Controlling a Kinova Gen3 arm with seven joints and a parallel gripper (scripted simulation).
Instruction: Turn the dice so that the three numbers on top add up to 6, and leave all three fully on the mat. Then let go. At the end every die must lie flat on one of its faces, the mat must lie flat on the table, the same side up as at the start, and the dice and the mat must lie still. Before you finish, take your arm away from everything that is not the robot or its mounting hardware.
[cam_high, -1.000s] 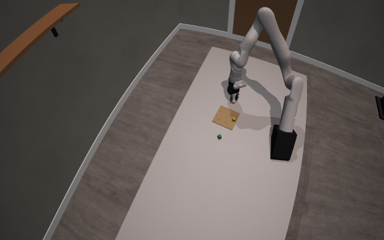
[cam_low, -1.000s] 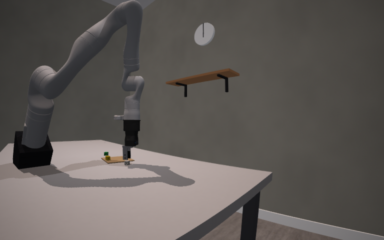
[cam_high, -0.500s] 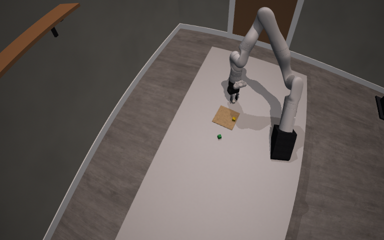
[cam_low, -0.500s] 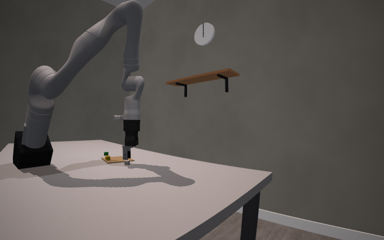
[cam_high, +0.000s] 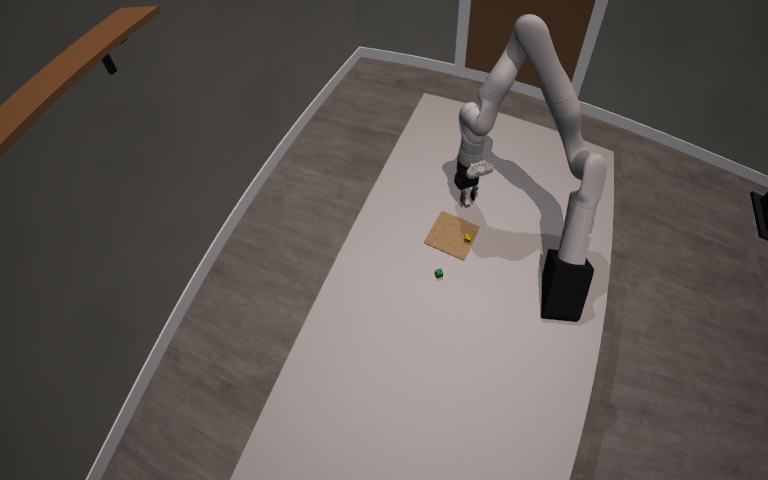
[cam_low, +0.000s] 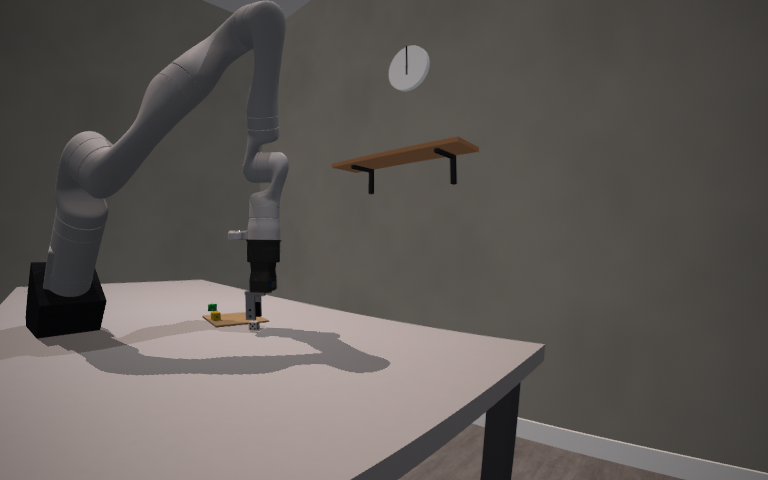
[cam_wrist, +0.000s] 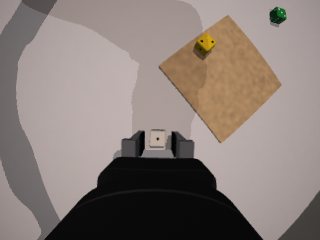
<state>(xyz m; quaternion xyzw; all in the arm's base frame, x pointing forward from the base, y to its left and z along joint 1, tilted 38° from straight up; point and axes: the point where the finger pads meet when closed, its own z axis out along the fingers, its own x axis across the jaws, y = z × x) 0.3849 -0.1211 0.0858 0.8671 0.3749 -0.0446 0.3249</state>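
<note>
Now: the white die 3 cm below my hand. Round my hand: green die 28 cm to the left, 3 cm below; then yellow die 4 cm behind, 13 cm to the left, 3 cm below; then tan mat 1 cm ahead, 13 cm to the left, 4 cm below.
</note>
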